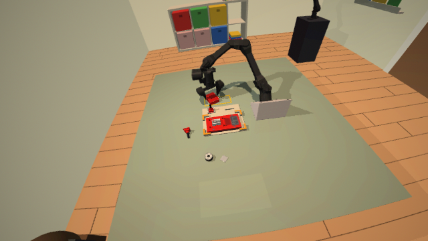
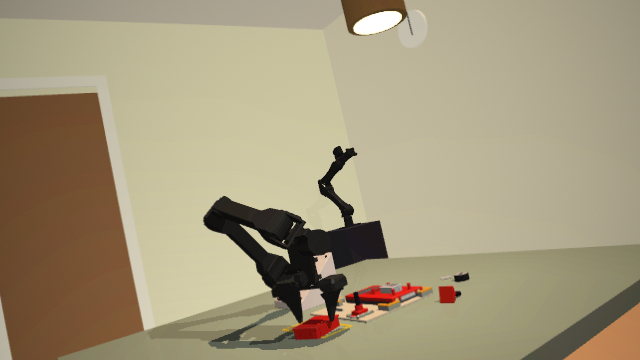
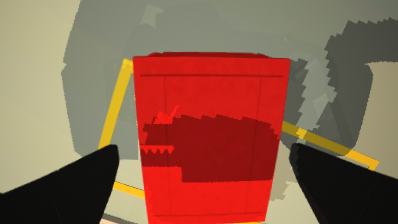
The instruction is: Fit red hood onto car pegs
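The red hood lies 1 cm below my gripper tip. From my gripper tip the other things lie so: wheel (45 cm to the left, 7 cm ahead, 1 cm below).
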